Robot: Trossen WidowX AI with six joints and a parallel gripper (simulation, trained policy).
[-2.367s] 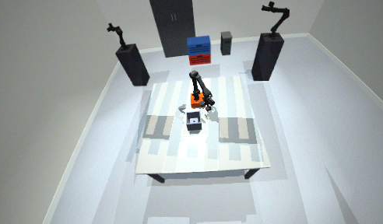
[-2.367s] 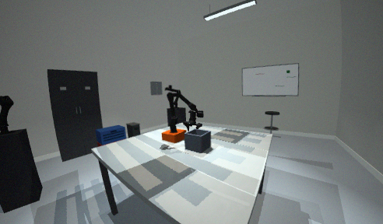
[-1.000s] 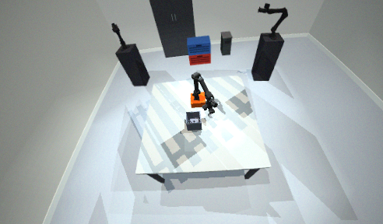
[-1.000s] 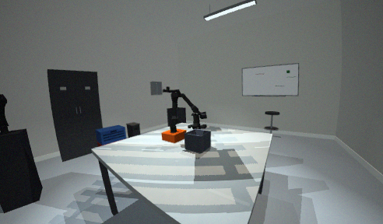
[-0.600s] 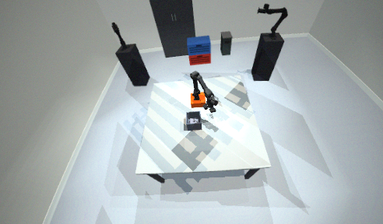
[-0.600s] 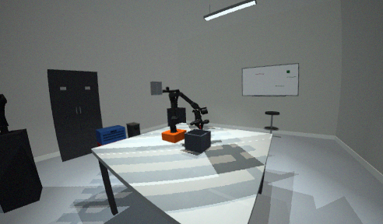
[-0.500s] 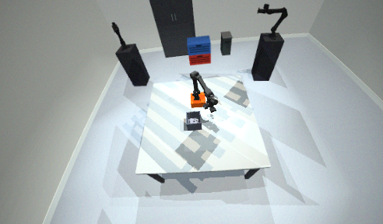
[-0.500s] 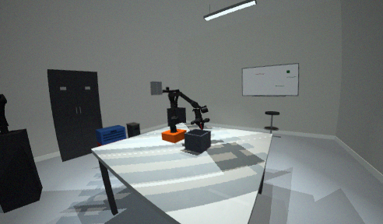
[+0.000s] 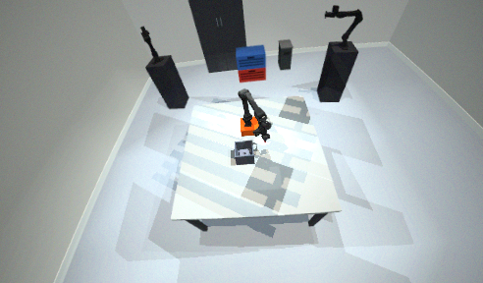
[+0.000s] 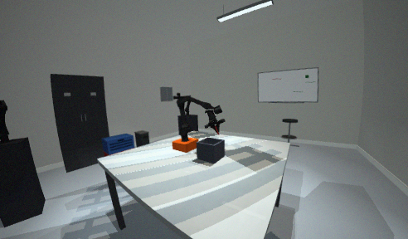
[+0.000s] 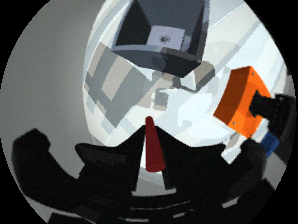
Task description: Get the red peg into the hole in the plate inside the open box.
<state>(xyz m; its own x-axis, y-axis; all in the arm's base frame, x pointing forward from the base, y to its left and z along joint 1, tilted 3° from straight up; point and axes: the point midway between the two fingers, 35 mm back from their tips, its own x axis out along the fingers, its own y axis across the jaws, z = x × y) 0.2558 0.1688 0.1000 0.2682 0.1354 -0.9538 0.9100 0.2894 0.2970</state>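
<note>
The grey plate is 180 mm to the right of my gripper tip, 120 mm below it and 60 mm ahead of it. The rest, counted from my gripper tip: red peg (20 mm above, 10 mm to the right).
</note>
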